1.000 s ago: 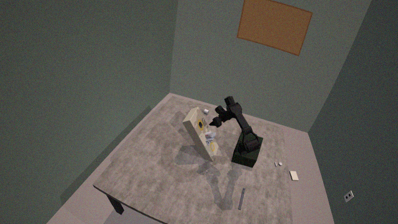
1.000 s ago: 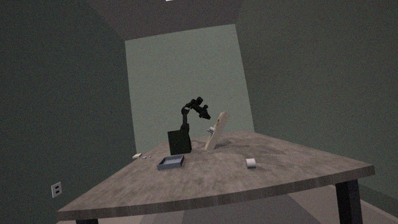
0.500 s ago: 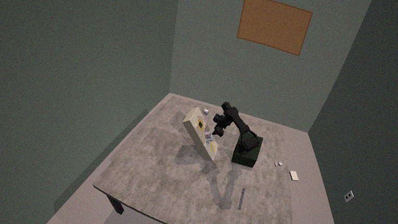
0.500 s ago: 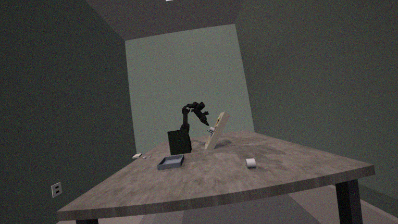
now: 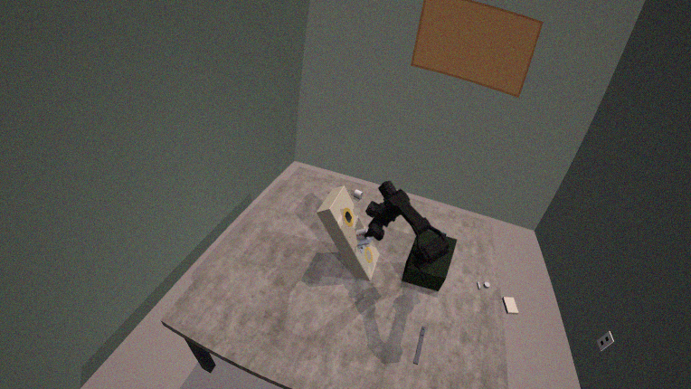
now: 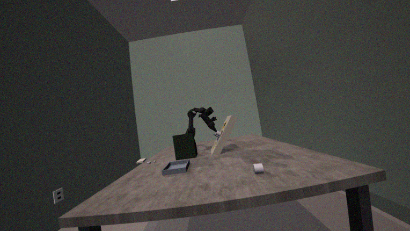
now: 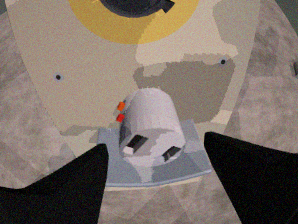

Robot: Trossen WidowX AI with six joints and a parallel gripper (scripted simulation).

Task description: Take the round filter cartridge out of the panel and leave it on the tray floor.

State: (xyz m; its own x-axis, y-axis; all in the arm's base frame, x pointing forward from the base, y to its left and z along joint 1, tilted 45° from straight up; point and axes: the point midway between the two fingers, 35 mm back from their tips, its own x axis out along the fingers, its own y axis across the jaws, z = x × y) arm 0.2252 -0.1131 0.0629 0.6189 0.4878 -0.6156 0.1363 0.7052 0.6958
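The filter cartridge is 2 cm below my gripper tip and 1 cm ahead of it. The rest, counted from my gripper tip: tray 36 cm behind, 23 cm to the right, 17 cm below; card 74 cm behind, 18 cm below, 13 cm to the left; beige service panel 5 cm ahead, 4 cm below.
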